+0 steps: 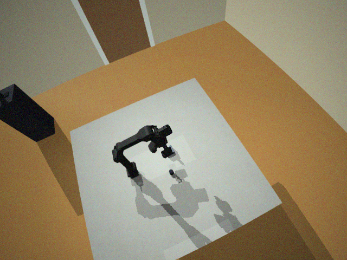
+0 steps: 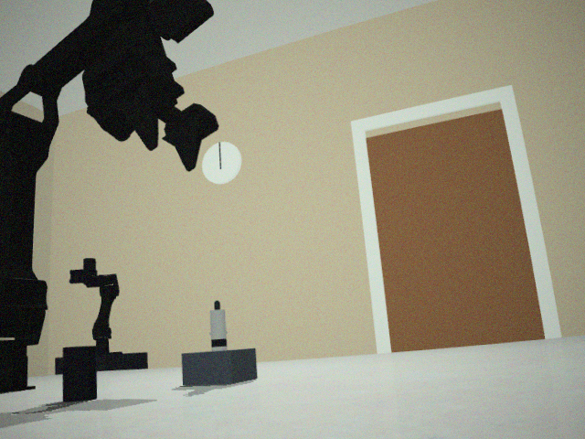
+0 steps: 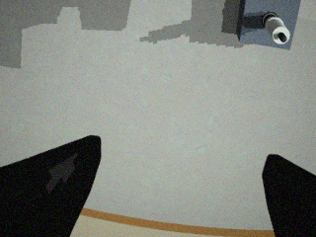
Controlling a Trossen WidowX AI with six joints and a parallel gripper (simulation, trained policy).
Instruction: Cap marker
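The dark cap is 5 cm behind my gripper tip, 8 cm to the right of it and 22 cm below it. Round my gripper tip: white marker 8 cm to the left, 18 cm below; then grey holder block 8 cm to the left, 23 cm below.
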